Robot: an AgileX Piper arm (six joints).
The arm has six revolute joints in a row. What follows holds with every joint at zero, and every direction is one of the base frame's.
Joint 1 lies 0.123 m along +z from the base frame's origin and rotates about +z.
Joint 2 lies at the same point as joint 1 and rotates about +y.
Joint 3 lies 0.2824 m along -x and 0.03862 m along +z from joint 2 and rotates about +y.
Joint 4 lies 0.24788 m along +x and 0.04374 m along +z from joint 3 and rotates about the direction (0.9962, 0, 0.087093).
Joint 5 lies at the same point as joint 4 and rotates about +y.
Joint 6 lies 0.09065 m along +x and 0.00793 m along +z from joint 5 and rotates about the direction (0.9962, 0, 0.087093).
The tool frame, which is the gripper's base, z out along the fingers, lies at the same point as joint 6; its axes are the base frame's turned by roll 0, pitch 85 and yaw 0 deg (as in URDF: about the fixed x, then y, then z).
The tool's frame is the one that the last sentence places.
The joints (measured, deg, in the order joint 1, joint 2, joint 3, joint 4, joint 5, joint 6), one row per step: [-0.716 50.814 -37.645 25.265 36.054 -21.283]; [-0.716 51.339 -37.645 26.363 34.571 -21.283]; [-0.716 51.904 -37.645 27.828 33.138 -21.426]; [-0.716 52.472 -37.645 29.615 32.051 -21.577]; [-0.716 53.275 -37.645 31.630 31.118 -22.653]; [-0.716 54.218 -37.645 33.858 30.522 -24.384]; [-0.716 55.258 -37.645 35.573 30.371 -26.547]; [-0.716 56.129 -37.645 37.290 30.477 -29.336]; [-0.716 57.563 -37.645 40.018 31.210 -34.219]
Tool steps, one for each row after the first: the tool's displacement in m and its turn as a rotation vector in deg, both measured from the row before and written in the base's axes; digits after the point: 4 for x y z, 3 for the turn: [0.0032 0.0000 0.0004 0.981 -0.822 -0.800]; [0.0033 0.0003 0.0003 1.229 -0.762 -0.785]; [0.0030 0.0006 0.0001 1.556 -0.444 -0.720]; [0.0035 0.0008 -0.0008 1.079 -0.300 -0.186]; [0.0036 0.0010 -0.0015 0.809 -0.048 0.273]; [0.0034 0.0010 -0.0025 0.028 0.291 0.828]; [0.0026 0.0012 -0.0022 -0.398 0.123 1.324]; [0.0037 0.0023 -0.0041 -0.823 0.453 2.698]
